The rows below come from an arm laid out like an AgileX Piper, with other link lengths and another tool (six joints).
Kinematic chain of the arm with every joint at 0, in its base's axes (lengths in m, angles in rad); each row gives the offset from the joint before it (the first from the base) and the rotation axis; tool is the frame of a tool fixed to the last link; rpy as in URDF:
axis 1: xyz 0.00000 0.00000 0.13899 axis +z
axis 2: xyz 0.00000 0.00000 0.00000 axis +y
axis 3: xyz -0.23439 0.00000 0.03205 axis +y
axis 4: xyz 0.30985 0.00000 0.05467 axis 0.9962 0 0.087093
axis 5: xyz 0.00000 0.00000 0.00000 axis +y
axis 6: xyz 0.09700 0.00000 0.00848 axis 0.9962 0 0.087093
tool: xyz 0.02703 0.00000 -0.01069 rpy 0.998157 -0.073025 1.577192
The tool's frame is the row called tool.
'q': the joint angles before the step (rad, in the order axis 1, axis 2, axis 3, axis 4, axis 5, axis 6). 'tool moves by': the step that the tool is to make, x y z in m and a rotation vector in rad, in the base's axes. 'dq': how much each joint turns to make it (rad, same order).
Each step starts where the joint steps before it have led.
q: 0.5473, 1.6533, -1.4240, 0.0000, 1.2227, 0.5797
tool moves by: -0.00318, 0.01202, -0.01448, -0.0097, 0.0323, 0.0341
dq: 0.0280, 0.0385, -0.0003, 0.0106, -0.0057, -0.0080
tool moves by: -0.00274, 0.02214, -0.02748, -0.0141, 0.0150, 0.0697
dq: 0.0515, 0.0717, 0.0000, 0.0001, -0.0512, -0.0190
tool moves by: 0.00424, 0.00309, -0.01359, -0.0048, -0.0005, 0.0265
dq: 0.0008, 0.0347, 0.0000, -0.0001, -0.0321, -0.0263
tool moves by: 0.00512, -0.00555, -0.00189, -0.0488, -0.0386, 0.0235
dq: 0.0000, 0.0042, 0.0000, -0.0641, -0.0069, -0.0051
